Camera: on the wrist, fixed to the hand. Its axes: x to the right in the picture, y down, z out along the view.
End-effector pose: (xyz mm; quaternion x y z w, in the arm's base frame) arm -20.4 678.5 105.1 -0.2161 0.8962 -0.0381 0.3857
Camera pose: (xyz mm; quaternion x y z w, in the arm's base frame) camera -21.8 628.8 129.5 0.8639 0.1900 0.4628 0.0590
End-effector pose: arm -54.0 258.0 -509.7 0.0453 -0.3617 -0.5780 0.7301
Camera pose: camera -81.0 229.0 -548.3 -0.4432 -0.0312 0.7041 0.5540
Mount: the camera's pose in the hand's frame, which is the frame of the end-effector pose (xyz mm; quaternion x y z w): 5.1 -50.1 -22.9 0.0760 0.0467 -0.9959 0.0113
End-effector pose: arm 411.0 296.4 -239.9 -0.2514 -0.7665 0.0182 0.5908
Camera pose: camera 412.8 248.6 -212.1 0.8046 -0.2301 -0.5417 0.0797
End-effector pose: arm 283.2 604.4 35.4 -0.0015 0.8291 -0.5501 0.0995
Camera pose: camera 269.0 604.9 88.9 0.7925 0.0293 0.1684 0.5854
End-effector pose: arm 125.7 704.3 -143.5 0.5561 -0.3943 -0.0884 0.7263
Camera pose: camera 160.0 700.0 -186.7 -0.4583 -0.5766 0.6684 0.1037
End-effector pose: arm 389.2 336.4 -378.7 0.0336 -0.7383 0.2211 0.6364
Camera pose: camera 426.0 300.9 -357.5 0.7737 0.0716 -0.5736 0.2593
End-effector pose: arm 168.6 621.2 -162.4 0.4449 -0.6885 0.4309 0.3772
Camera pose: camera 217.1 629.3 -137.0 0.6993 0.4857 -0.2977 0.4318
